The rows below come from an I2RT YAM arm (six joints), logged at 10 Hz.
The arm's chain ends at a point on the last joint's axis. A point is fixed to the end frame.
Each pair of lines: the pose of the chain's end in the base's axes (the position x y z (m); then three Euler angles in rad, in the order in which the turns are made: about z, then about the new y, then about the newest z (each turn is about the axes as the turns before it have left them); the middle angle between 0 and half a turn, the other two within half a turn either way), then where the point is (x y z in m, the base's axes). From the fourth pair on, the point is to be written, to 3 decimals.
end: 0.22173 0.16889 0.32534 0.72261 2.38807 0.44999
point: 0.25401 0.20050 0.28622
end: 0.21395 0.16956 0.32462 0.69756 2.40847 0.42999
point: 0.24629 0.19991 0.28456
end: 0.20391 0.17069 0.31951 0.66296 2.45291 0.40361
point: 0.23570 0.19887 0.27748
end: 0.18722 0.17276 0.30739 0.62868 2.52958 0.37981
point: 0.217 0.198 0.262
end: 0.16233 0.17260 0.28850 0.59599 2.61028 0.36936
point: 0.190 0.195 0.240
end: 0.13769 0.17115 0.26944 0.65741 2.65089 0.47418
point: 0.163 0.193 0.220
